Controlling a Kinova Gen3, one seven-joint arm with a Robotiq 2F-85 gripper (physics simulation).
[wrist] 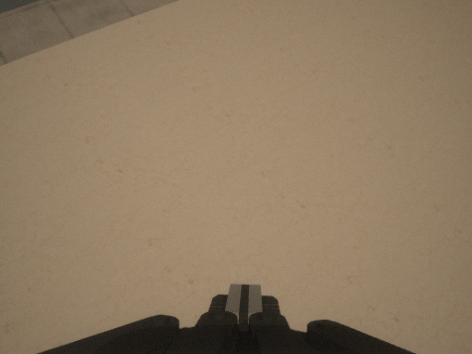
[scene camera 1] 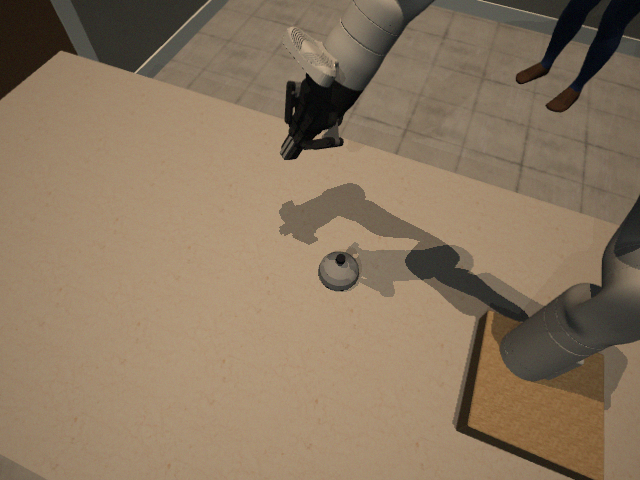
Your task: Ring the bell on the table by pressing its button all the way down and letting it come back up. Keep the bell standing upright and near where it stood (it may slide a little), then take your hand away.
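Where they show: gripper, between the fingertips: [wrist: 245,305] [scene camera 1: 286,156]; arm's base, origin of its link: [scene camera 1: 525,355].
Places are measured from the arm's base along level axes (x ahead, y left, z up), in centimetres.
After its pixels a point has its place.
Observation:
The bell [scene camera 1: 338,273] @(x 36.5, y -4.6, z -0.8 cm) is a small grey dome with a black button [scene camera 1: 340,258] @(x 36.9, y -6.6, z 1.7 cm) on top. It stands upright on the table near the middle of the scene view. The bell does not show in the wrist view. My gripper [scene camera 1: 289,148] @(x 48.0, y -8.4, z 24.3 cm) [wrist: 245,305] @(x 48.0, y -8.4, z 24.3 cm) is shut with its fingertips together and holds nothing. It hangs in the air above the table, apart from the bell, up and to the left of it in the scene view.
The table [scene camera 1: 155,310] @(x 68.1, y 13.2, z -4.9 cm) [wrist: 240,150] @(x 67.3, y 10.6, z -4.9 cm) has its far edge beneath the arm. The arm's base stands on a wooden board [scene camera 1: 516,413] @(x 0.9, y 10.7, z 0.6 cm) at the lower right. Arm shadows fall beside the bell. A person's legs [scene camera 1: 594,56] stand on the floor beyond the table.

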